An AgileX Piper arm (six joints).
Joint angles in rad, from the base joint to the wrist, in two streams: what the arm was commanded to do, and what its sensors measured. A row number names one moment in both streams.
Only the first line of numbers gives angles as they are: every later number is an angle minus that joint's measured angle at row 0.
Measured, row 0:
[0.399, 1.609, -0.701, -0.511, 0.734, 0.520]
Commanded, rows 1 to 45:
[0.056, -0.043, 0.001, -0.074, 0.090, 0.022]
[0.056, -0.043, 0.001, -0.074, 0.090, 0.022]
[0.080, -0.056, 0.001, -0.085, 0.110, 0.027]
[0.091, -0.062, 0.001, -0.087, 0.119, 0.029]
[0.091, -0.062, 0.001, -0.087, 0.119, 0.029]
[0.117, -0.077, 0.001, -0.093, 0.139, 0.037]
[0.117, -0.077, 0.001, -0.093, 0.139, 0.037]
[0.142, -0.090, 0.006, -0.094, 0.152, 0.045]
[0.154, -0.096, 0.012, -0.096, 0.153, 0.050]
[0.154, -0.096, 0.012, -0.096, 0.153, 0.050]
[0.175, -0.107, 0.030, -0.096, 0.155, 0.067]
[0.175, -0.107, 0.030, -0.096, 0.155, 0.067]
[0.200, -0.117, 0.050, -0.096, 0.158, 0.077]
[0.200, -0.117, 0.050, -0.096, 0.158, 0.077]
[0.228, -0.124, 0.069, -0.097, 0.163, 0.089]
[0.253, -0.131, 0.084, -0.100, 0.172, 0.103]
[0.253, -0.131, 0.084, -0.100, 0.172, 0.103]
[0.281, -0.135, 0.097, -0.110, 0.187, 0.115]
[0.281, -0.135, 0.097, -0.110, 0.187, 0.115]
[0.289, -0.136, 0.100, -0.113, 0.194, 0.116]
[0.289, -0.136, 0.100, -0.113, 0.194, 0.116]
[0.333, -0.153, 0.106, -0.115, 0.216, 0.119]
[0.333, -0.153, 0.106, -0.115, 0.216, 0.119]
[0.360, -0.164, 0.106, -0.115, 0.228, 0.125]
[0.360, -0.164, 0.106, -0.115, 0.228, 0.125]
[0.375, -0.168, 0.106, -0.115, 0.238, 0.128]
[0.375, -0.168, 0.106, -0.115, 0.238, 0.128]
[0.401, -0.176, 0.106, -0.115, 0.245, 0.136]
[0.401, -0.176, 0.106, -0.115, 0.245, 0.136]
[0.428, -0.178, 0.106, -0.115, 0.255, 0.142]
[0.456, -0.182, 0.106, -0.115, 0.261, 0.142]
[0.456, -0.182, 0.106, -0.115, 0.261, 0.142]
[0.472, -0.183, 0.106, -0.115, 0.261, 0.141]
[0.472, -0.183, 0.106, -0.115, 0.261, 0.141]
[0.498, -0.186, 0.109, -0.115, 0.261, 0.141]
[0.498, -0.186, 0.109, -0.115, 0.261, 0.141]
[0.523, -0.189, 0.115, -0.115, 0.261, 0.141]
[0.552, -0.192, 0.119, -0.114, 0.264, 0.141]
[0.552, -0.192, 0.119, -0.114, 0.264, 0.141]
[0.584, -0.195, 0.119, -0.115, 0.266, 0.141]
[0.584, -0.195, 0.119, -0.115, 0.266, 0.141]
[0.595, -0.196, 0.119, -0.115, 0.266, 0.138]
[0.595, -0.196, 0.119, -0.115, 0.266, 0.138]
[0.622, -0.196, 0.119, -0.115, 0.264, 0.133]
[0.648, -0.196, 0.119, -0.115, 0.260, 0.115]
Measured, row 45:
[0.618, -0.186, 0.117, -0.062, 0.222, 0.132]
